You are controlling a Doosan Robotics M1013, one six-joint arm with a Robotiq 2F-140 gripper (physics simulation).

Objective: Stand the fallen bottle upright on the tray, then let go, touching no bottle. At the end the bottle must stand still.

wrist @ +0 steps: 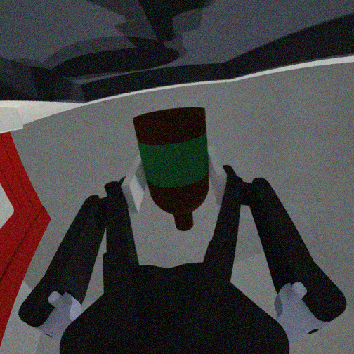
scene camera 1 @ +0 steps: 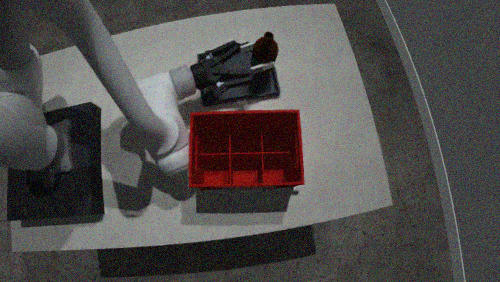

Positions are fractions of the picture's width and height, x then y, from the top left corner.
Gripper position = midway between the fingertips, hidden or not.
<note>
I see my gripper (scene camera 1: 0.54,0.19).
My gripper shows as well in the wrist view (wrist: 0.50,0.46).
</note>
